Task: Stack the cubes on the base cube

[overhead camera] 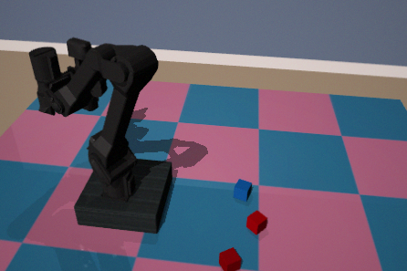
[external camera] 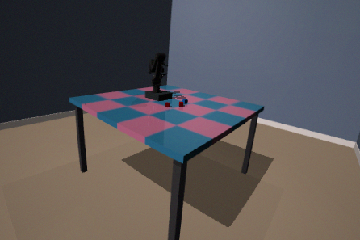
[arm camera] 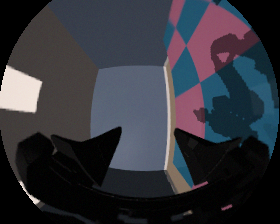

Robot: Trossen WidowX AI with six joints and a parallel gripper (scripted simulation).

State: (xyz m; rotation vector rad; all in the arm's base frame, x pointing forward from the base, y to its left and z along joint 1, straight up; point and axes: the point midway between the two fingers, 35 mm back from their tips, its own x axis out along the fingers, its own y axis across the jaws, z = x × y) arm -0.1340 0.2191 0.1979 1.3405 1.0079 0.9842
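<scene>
Now: gripper tip 40 cm short of the blue cube, 24 cm above it and 14 cm to the left of it.
</scene>
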